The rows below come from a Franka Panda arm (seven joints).
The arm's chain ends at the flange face. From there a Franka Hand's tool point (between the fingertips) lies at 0.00 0.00 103.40 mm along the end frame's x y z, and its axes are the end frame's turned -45 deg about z.
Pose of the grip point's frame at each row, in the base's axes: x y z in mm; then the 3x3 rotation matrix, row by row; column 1 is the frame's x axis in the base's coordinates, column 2 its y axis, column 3 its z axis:
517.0 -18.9 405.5; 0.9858 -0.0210 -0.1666; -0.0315 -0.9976 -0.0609; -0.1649 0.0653 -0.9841
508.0 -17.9 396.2; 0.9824 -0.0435 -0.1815; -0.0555 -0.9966 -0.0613; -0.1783 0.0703 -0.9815
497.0 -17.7 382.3; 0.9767 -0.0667 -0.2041; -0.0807 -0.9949 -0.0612; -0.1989 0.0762 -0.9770
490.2 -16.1 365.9; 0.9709 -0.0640 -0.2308; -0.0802 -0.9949 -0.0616; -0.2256 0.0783 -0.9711
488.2 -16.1 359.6; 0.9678 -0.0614 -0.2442; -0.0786 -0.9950 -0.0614; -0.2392 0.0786 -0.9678
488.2 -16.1 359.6; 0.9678 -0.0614 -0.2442; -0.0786 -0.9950 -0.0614; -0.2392 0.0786 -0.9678
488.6 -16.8 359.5; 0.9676 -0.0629 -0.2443; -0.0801 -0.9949 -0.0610; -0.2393 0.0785 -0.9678
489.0 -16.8 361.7; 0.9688 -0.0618 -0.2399; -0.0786 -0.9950 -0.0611; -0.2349 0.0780 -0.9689
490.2 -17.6 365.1; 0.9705 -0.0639 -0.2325; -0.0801 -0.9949 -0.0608; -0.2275 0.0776 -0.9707
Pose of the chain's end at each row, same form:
534.2 -12.6 507.3; 0.6822 -0.7119 -0.1666; -0.7277 -0.6831 -0.0609; -0.0704 0.1628 -0.9841
526.8 -11.6 497.7; 0.6639 -0.7254 -0.1815; -0.7439 -0.6655 -0.0613; -0.0764 0.1758 -0.9815
518.1 -11.4 483.3; 0.6435 -0.7378 -0.2041; -0.7606 -0.6464 -0.0612; -0.0868 0.1945 -0.9770
514.1 -9.7 466.3; 0.6413 -0.7318 -0.2308; -0.7602 -0.6468 -0.0616; -0.1042 0.2149 -0.9711
513.5 -9.8 459.7; 0.6409 -0.7278 -0.2442; -0.7591 -0.6480 -0.0614; -0.1136 0.2247 -0.9678
513.5 -9.8 459.7; 0.6409 -0.7278 -0.2442; -0.7591 -0.6480 -0.0614; -0.1136 0.2247 -0.9678
513.9 -10.5 459.6; 0.6397 -0.7287 -0.2443; -0.7601 -0.6469 -0.0610; -0.1137 0.2247 -0.9678
513.8 -10.5 461.9; 0.6413 -0.7287 -0.2399; -0.7591 -0.6480 -0.0611; -0.1109 0.2213 -0.9689
514.2 -11.3 465.5; 0.6411 -0.7314 -0.2325; -0.7601 -0.6469 -0.0608; -0.1060 0.2157 -0.9707

